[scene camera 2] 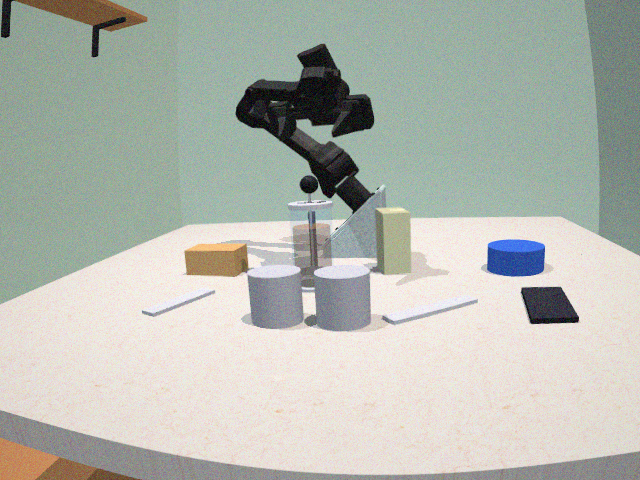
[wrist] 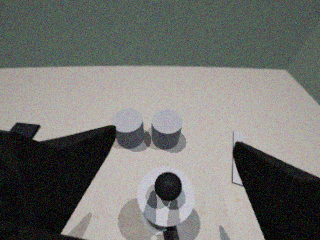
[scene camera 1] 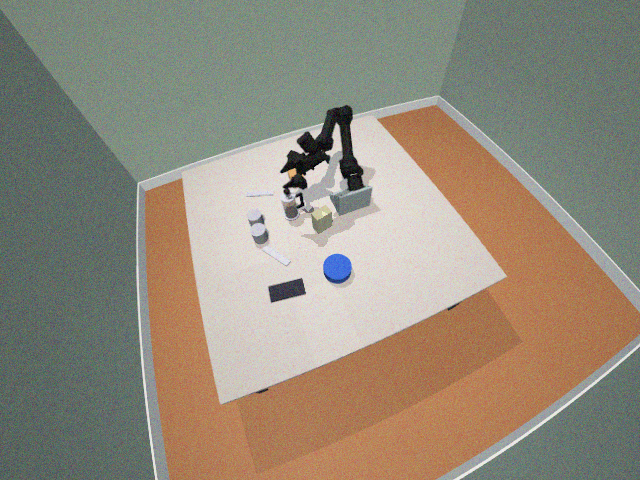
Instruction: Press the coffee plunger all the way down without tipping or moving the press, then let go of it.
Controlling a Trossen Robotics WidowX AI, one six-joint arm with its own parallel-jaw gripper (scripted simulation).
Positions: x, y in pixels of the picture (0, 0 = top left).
my gripper: scene camera 2; wrist 174, 139; scene camera 1
same spot on my gripper: [scene camera 1: 301, 162] = [scene camera 2: 340, 78]
